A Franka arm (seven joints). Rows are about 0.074 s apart.
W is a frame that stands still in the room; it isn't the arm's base.
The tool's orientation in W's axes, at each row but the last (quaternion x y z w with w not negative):
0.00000, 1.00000, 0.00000, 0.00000
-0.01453, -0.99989, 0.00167, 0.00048
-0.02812, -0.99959, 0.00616, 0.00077
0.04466, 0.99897, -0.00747, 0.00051
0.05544, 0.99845, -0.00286, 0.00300
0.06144, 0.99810, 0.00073, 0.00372
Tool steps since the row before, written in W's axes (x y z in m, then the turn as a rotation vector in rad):
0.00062, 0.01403, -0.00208, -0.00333, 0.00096, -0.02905
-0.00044, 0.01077, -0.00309, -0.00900, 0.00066, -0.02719
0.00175, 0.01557, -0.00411, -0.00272, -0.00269, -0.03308
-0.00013, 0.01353, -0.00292, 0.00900, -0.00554, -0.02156
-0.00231, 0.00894, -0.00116, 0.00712, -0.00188, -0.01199
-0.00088, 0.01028, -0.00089, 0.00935, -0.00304, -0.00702
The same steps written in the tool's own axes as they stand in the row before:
-0.00062, 0.01403, 0.00208, 0.00333, 0.00096, 0.02905
0.00075, 0.01076, 0.00305, 0.00899, 0.00049, 0.02720
-0.00088, 0.01569, 0.00392, 0.00252, -0.00243, 0.03312
0.00134, 0.01351, 0.00272, -0.00942, -0.00439, 0.02164
0.00329, 0.00864, 0.00109, -0.00721, -0.00102, 0.01204
0.00214, 0.01009, 0.00089, -0.00960, -0.00188, 0.00709

